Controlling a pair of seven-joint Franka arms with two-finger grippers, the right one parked.
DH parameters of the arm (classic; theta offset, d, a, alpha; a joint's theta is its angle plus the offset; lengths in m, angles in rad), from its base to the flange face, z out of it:
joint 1: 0 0.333 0 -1.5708
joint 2: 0 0 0 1.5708
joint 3: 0 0.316 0.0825 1.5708
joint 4: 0 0 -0.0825 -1.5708
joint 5: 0 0.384 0 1.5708
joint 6: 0 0 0.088 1.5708
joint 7: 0 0.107 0 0
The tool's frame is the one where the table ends.
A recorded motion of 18 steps. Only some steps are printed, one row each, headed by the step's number.
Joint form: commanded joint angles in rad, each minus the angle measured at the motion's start. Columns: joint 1, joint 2, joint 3, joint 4, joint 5, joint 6, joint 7.
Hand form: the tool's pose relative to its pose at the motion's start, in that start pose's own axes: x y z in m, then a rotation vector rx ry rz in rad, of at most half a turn. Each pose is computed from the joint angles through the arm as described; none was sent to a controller.
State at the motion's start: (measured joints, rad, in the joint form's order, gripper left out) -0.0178 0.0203 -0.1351 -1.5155 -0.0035 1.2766 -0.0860
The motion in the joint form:
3: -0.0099 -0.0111 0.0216 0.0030 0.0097 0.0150 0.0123
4: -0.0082 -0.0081 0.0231 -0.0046 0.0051 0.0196 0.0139
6: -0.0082 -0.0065 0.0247 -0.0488 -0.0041 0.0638 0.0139
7: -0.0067 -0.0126 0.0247 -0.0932 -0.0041 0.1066 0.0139
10: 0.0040 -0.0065 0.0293 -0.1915 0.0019 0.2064 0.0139
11: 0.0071 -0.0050 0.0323 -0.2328 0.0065 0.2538 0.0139
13: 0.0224 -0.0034 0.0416 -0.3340 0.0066 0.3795 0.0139
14: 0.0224 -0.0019 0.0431 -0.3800 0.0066 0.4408 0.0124
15: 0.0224 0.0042 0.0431 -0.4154 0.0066 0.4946 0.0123
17: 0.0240 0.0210 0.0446 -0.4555 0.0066 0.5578 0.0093
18: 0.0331 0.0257 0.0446 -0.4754 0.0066 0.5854 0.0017
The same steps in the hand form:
3: -0.0027 -0.0071 -0.0074 0.0058 0.0295 -0.0022
4: -0.0002 -0.0081 -0.0033 0.0008 0.0232 -0.0023
6: 0.0085 -0.0073 0.0128 -0.0086 0.0209 -0.0015
7: 0.0135 -0.0076 0.0259 -0.0087 0.0254 -0.0035
10: 0.0305 -0.0156 0.0645 -0.0069 0.0210 -0.0195
11: 0.0366 -0.0191 0.0802 -0.0042 0.0257 -0.0257
13: 0.0489 -0.0316 0.1175 -0.0111 0.0482 -0.0494
14: 0.0537 -0.0321 0.1347 -0.0123 0.0619 -0.0522
15: 0.0586 -0.0319 0.1497 -0.0134 0.0742 -0.0521
17: 0.0660 -0.0333 0.1716 -0.0160 0.0805 -0.0577
18: 0.0681 -0.0381 0.1811 -0.0189 0.0833 -0.0741

